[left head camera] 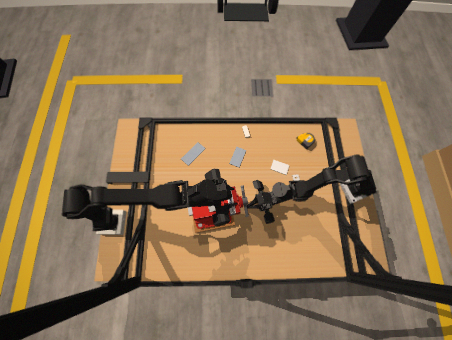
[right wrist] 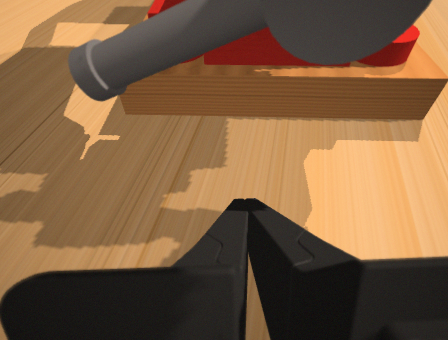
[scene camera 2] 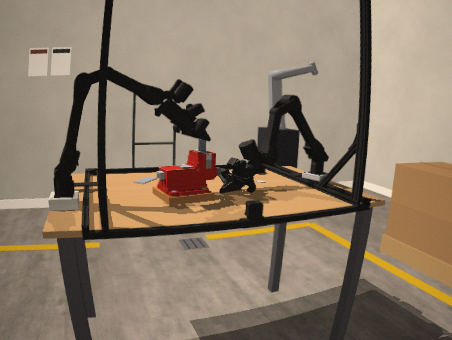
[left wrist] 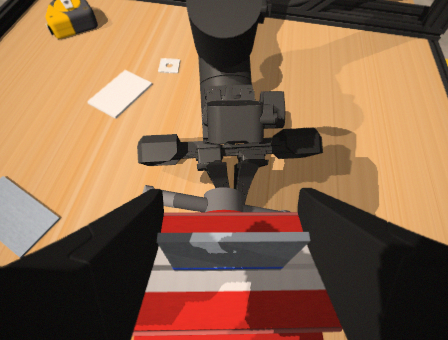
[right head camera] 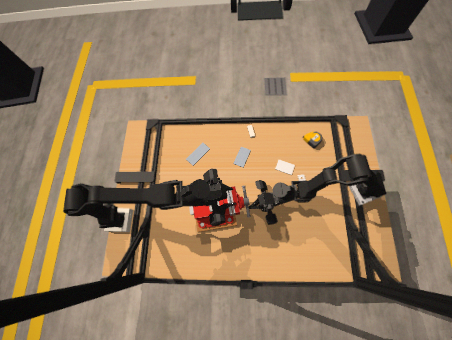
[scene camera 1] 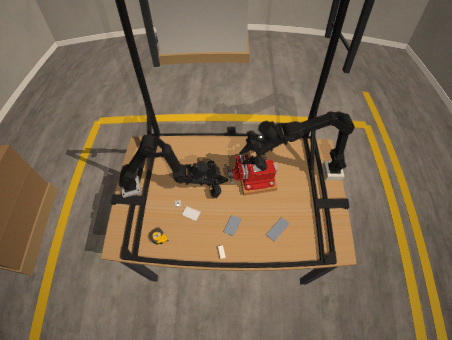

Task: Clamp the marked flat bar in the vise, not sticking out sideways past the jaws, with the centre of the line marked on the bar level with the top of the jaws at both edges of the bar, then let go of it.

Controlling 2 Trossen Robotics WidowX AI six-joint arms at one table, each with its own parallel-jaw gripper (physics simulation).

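Places are measured from the left arm's base along level axes (x ahead, y left, z up), in metres.
Pixels of known places: left gripper, between the fingertips: (left head camera: 235, 196) (scene camera 2: 206, 139) (left wrist: 231, 199) (right head camera: 233, 196) (scene camera 1: 240, 158); right gripper, between the fingertips: (right wrist: 244, 209) (scene camera 2: 220, 192) (scene camera 1: 228, 180); left arm's base, origin of its link: (left head camera: 109, 221) (scene camera 2: 63, 194) (right head camera: 116, 219) (scene camera 1: 334, 168); right arm's base, origin of its link: (left head camera: 356, 188) (scene camera 2: 316, 173) (right head camera: 366, 189) (scene camera 1: 130, 185).
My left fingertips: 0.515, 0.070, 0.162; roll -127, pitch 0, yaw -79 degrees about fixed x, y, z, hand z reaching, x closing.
Note:
For each thing: its middle in the pictures, then the offset to it from my left fingertips, as dx, dy, dz. "spot": a spot on its surface instead.
- marked flat bar, middle of its body: (left wrist: 228, 262) (scene camera 2: 202, 148) -0.015, -0.003, -0.033
- red vise, middle of its body: (scene camera 2: 182, 171) (left head camera: 211, 207) (right head camera: 212, 206) (scene camera 1: 259, 169) -0.091, -0.018, -0.109
- blue line, middle of its body: (left wrist: 228, 268) -0.017, -0.004, -0.038
- grey screw handle, a spot on its surface: (right wrist: 165, 50) spot: +0.059, -0.028, -0.134
- wooden block, middle of its body: (right wrist: 265, 28) (scene camera 2: 182, 193) (left head camera: 211, 210) (right head camera: 214, 210) (scene camera 1: 257, 177) -0.090, -0.018, -0.187
- white plate, middle of its body: (left wrist: 120, 93) (right head camera: 284, 167) (scene camera 1: 191, 213) (left head camera: 279, 167) +0.226, +0.184, -0.197
- small white block, middle of its body: (left head camera: 245, 131) +0.073, +0.369, -0.193
- small square with a hole, a spot on its surface: (left head camera: 297, 177) spot: +0.305, +0.132, -0.196
- yellow tape measure, middle of its body: (left wrist: 66, 12) (scene camera 1: 158, 237) (right head camera: 313, 137) (left head camera: 306, 138) +0.366, +0.323, -0.176
The marked flat bar (left wrist: 233, 252) (scene camera 2: 202, 145) is grey and stands upright between the jaws of the red vise (left head camera: 202, 212) (scene camera 1: 260, 180) (scene camera 2: 182, 180) (left wrist: 200, 305). A blue line (left wrist: 227, 268) crosses it close to the jaw tops; its exact level is unclear. My left gripper (left wrist: 231, 199) is above the vise, shut on the bar by its two side edges. My right gripper (right wrist: 244, 209) (left head camera: 250, 204) is shut and empty beside the vise's screw end. The grey screw handle (right wrist: 165, 50) (left wrist: 185, 201) slants across the screw head, apart from the right fingertips in the right wrist view.
The vise stands on a wooden block (right wrist: 280, 97). Two grey plates (left head camera: 193, 153) (left head camera: 237, 157), a white plate (left head camera: 280, 167), a small white block (left head camera: 246, 131), a small square with a hole (left head camera: 296, 177) and a yellow tape measure (left head camera: 306, 140) lie behind. A black frame (left head camera: 240, 120) surrounds the work area.

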